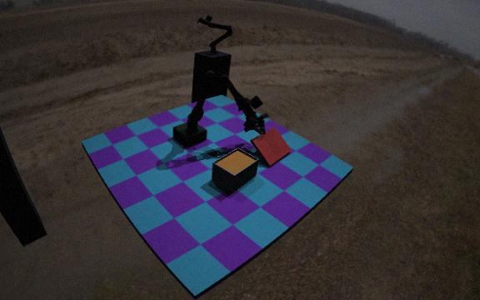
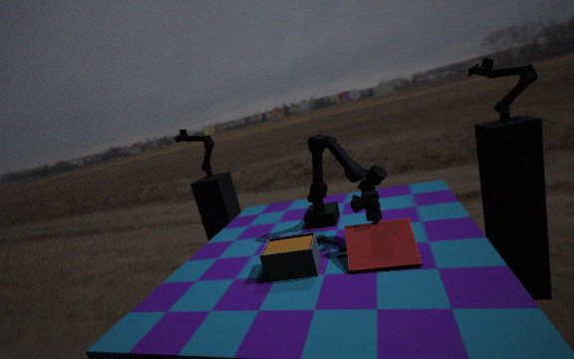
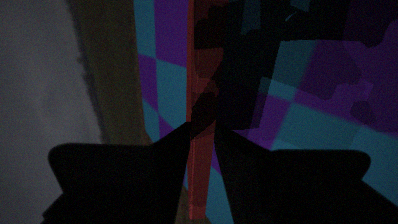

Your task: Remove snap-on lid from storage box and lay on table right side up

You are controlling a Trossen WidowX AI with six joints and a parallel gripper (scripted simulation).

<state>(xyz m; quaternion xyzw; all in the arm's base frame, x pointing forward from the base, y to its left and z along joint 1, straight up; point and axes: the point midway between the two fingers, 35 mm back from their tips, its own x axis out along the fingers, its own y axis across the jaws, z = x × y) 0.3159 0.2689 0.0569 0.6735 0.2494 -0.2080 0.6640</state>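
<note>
My gripper tip is now 7 cm short of the red lid and 4 cm above it. The rest, counted from my gripper tip: storage box (8 cm ahead, 33 cm to the right, 5 cm below).
</note>
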